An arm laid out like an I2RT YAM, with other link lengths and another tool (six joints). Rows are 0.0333 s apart.
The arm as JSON. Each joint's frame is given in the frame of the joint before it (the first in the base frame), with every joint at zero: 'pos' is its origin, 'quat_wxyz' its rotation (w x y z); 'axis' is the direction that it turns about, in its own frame. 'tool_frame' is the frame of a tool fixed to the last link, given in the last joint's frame.
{
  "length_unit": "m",
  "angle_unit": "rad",
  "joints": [
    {
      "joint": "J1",
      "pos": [
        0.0,
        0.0,
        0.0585
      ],
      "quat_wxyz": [
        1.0,
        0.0,
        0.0,
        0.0
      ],
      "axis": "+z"
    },
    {
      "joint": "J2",
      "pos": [
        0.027,
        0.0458,
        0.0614
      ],
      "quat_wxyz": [
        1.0,
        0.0,
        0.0,
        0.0
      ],
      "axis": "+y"
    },
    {
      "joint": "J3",
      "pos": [
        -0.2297,
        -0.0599,
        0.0
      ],
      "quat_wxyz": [
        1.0,
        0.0,
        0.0,
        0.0
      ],
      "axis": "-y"
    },
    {
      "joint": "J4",
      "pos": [
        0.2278,
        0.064,
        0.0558
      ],
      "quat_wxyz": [
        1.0,
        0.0,
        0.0,
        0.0
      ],
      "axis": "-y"
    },
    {
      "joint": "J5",
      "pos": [
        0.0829,
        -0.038,
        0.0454
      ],
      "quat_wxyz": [
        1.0,
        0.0,
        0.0,
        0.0
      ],
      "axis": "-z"
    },
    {
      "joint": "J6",
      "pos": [
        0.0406,
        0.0,
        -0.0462
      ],
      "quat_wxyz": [
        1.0,
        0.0,
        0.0,
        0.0
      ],
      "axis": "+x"
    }
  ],
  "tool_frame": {
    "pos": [
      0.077,
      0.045,
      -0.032
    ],
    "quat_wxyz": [
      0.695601,
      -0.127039,
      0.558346,
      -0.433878
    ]
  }
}
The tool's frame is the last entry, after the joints.
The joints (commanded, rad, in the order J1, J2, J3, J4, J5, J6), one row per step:
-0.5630, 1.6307, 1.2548, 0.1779, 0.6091, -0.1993
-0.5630, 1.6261, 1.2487, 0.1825, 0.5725, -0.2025
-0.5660, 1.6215, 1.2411, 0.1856, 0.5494, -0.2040
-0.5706, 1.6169, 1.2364, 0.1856, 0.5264, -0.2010
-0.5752, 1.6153, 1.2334, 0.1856, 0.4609, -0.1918
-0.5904, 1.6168, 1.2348, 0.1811, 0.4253, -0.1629
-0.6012, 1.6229, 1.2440, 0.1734, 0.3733, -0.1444
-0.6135, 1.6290, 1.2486, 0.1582, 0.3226, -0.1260
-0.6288, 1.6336, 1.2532, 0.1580, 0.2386, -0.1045
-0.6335, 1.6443, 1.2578, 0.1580, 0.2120, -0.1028
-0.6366, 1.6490, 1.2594, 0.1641, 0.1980, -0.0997
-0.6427, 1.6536, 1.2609, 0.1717, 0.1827, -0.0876
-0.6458, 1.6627, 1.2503, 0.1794, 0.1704, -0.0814
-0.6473, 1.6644, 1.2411, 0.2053, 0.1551, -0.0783
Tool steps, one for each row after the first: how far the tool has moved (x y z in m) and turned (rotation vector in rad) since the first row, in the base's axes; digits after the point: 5 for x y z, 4 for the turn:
0.00250, 0.00343, -0.00005, 0.0031, -0.0035, 0.0364
0.00274, 0.00485, -0.00086, 0.0062, -0.0047, 0.0563
0.00278, 0.00571, -0.00087, 0.0113, -0.0098, 0.0738
0.00705, 0.01028, -0.00143, 0.0268, -0.0237, 0.1319
0.00711, 0.00827, -0.00147, 0.0483, -0.0495, 0.1465
0.00997, 0.00884, -0.00115, 0.0690, -0.0675, 0.1831
0.01116, 0.00949, -0.00417, 0.0980, -0.0762, 0.2159
0.01448, 0.01211, -0.00333, 0.1256, -0.1034, 0.2783
0.01640, 0.01214, -0.00594, 0.1361, -0.1033, 0.2986
0.01754, 0.01179, -0.00599, 0.1385, -0.1095, 0.3088
0.01834, 0.01050, -0.00539, 0.1445, -0.1246, 0.3156
0.01874, 0.01054, -0.01214, 0.1589, -0.1228, 0.3220
0.02025, 0.01101, -0.01160, 0.1530, -0.1372, 0.3363

